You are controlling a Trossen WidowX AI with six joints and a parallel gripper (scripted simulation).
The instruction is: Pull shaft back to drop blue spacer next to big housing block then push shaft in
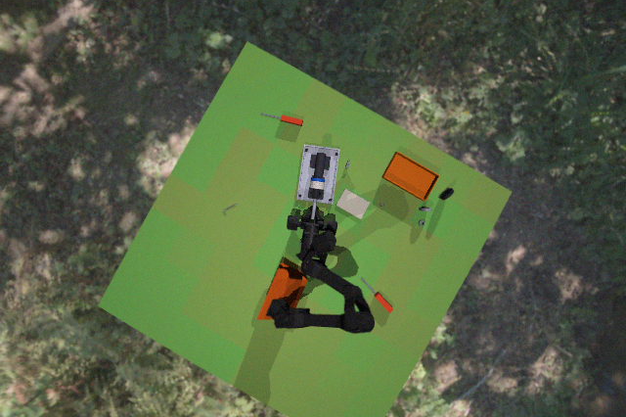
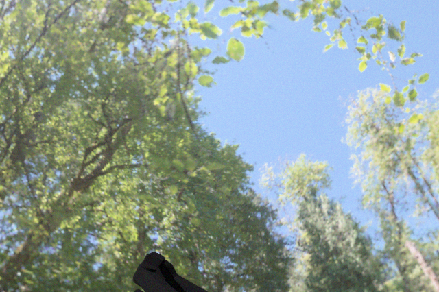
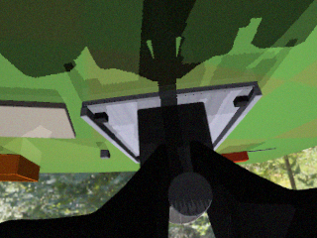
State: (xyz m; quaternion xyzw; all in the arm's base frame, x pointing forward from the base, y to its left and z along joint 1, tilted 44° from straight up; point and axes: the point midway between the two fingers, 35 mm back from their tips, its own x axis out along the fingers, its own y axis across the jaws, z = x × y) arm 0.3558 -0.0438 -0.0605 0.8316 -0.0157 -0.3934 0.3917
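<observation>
The grey shaft lies 50 mm ahead of my gripper tip, 10 mm to the left of it and 20 mm above it. Round my gripper tip: beige plate (80 mm ahead, 140 mm to the right, 50 mm below); orange tray (280 mm ahead, 310 mm to the right, 50 mm below); blue spacer (110 mm ahead, 30 mm to the left, 20 mm above).
</observation>
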